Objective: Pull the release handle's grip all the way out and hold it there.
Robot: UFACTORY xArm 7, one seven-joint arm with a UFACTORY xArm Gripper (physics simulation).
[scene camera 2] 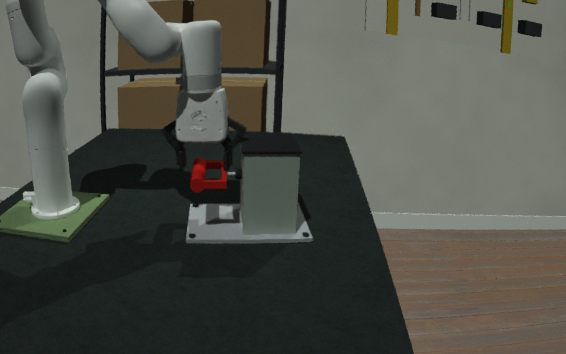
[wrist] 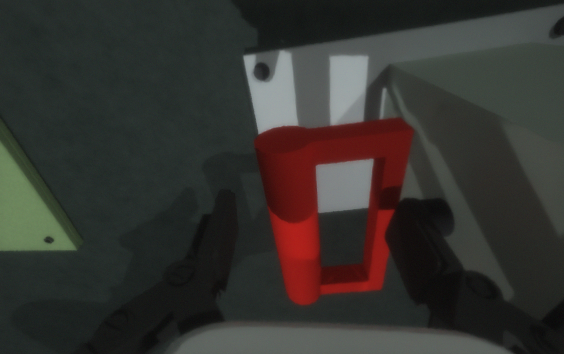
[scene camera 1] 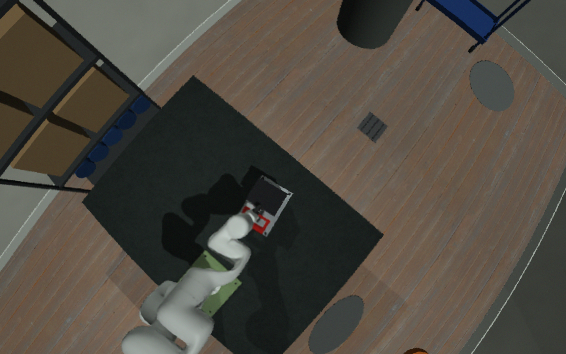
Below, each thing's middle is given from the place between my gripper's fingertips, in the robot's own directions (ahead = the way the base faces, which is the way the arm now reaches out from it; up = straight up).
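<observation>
My hand is 110 mm above the base plate (scene camera 2: 208,223), 20 mm to the left of it and 80 mm short of it.
</observation>
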